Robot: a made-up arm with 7 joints.
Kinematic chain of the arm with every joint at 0, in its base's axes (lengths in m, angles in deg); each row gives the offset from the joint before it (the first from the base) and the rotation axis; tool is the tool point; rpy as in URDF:
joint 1: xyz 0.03 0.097 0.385 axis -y
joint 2: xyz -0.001 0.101 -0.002 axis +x
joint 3: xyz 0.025 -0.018 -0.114 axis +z
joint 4: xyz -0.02 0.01 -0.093 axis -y
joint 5: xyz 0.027 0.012 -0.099 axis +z
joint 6: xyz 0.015 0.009 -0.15 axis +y
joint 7: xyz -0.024 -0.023 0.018 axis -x
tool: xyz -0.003 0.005 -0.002 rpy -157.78 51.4 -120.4
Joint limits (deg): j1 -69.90..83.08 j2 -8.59..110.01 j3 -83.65..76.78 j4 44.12..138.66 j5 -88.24..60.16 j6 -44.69..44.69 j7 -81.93..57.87
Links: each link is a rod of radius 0.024 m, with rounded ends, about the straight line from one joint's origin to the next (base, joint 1, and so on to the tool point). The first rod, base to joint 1, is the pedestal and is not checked.
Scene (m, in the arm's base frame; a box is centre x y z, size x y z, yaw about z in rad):
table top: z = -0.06
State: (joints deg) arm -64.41 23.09 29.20 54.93 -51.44 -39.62 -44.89
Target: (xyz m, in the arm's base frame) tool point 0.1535 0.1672 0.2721
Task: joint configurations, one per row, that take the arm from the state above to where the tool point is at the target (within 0.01 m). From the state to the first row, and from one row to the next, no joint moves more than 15 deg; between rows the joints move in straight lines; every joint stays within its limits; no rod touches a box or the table.
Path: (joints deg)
1: -59.55 20.84 21.31 68.89 -50.69 -39.60 -44.56
2: -54.69 18.60 13.43 82.84 -49.94 -39.58 -44.22
3: -49.82 16.35 5.54 96.80 -49.19 -39.56 -43.89
4: -44.96 14.11 -2.35 110.75 -48.44 -39.54 -43.55
5: -40.10 11.86 -10.23 124.70 -47.69 -39.53 -43.22
6: -35.24 9.62 -18.12 138.66 -46.94 -39.51 -42.88

